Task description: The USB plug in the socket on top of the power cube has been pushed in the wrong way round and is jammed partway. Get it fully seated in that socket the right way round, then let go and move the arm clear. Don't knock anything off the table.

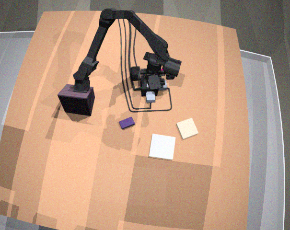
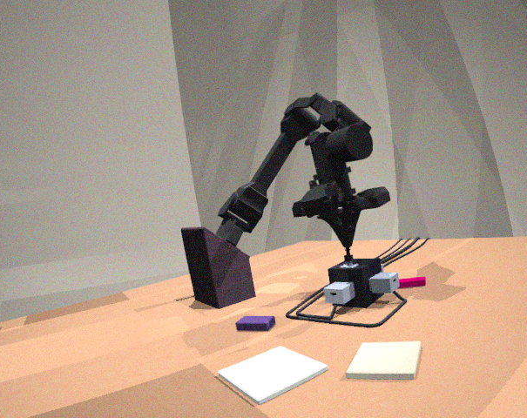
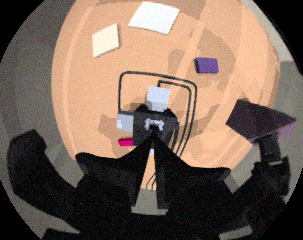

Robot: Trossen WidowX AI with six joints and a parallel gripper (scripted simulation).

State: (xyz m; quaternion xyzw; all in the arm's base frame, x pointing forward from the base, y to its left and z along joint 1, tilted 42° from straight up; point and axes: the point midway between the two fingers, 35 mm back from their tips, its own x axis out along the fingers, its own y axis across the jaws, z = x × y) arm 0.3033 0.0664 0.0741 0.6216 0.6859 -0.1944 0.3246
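The USB socket lies 4 cm below my gripper tip. From my gripper tip the other things lie so: purple block 18 cm to the right, 10 cm below, 8 cm behind; then grey USB plug 2 cm below; then pink block 12 cm to the left, 11 cm below, 5 cm ahead.
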